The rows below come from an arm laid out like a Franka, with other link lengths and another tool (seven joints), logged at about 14 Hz.
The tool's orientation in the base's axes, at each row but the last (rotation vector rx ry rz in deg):
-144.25 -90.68 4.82
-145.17 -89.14 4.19
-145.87 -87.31 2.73
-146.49 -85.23 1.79
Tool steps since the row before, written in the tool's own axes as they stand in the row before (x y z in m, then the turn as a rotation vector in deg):
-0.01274 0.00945 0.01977 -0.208 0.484 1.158
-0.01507 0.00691 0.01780 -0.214 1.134 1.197
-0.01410 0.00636 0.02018 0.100 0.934 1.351
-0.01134 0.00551 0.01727 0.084 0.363 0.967
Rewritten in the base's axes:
0.00016 -0.01327 -0.02159 0.183 -0.264 -1.231
-0.00307 -0.01438 -0.01937 0.747 -0.553 -1.379
-0.00352 -0.01264 -0.02178 0.705 -0.165 -1.478
-0.00281 -0.00991 -0.01874 0.248 0.040 -1.005

